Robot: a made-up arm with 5 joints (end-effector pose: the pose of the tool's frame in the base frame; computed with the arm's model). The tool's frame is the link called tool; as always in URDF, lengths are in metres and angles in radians. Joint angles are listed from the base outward.
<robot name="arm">
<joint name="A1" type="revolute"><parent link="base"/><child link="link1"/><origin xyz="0.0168 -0.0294 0.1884"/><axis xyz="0 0 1"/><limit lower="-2.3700" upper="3.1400"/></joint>
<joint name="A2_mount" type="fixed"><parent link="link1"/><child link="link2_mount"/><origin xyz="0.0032 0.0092 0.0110"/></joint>
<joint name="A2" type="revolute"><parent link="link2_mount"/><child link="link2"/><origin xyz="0.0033 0.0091 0.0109"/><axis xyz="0 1 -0.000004"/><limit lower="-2.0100" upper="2.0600"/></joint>
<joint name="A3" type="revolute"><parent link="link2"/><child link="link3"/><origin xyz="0.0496 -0.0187 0.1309"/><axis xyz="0 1 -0.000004"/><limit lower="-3.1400" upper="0.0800"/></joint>
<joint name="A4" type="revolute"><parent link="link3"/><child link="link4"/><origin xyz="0.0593 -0.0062 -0.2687"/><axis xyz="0 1 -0.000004"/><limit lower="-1.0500" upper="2.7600"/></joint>
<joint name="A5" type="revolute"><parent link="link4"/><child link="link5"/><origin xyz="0.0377 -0.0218 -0.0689"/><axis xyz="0 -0.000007 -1"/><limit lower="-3.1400" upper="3.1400"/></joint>
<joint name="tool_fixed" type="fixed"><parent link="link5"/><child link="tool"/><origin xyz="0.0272 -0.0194 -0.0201" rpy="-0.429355 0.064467 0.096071"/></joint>
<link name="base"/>
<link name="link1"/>
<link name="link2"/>
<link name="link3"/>
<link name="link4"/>
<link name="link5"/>
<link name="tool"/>
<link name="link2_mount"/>
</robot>
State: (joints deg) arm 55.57 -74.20 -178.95 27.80 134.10
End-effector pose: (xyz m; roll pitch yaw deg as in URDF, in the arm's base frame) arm -0.2075 -0.4176 0.3739 -165.03 -29.22 -7.77
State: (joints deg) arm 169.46 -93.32 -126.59 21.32 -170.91
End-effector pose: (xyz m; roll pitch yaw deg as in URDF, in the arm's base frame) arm 0.3977 -0.0952 0.5002 154.17 -22.25 173.33
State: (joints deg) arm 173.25 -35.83 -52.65 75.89 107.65
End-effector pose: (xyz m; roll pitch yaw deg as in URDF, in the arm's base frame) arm -0.2460 0.0505 0.3131 -12.22 6.24 72.18
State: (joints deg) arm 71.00 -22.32 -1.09 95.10 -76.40
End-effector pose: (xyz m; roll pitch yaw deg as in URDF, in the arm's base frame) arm 0.0552 0.0622 0.0395 47.43 8.84 161.99
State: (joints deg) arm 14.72 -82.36 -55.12 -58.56 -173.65
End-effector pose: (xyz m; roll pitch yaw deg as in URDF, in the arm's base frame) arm 0.0032 -0.0393 0.5970 155.15 -19.73 15.62
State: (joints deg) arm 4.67 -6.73 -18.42 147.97 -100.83
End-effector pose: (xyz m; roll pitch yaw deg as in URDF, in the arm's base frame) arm 0.1218 -0.0189 0.1329 98.50 -15.71 88.83
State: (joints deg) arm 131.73 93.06 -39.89 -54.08 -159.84
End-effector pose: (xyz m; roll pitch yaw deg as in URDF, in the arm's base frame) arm 0.0338 -0.0473 -0.1434 -24.83 4.57 -62.94
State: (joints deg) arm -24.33 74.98 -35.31 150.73 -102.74
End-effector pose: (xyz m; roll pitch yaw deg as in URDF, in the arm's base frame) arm 0.0052 -0.0215 0.0483 165.27 -0.40 47.07
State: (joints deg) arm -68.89 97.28 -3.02 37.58 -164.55
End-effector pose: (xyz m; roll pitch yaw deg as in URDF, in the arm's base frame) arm -0.0646 0.1747 0.1523 143.65 -50.83 -53.05
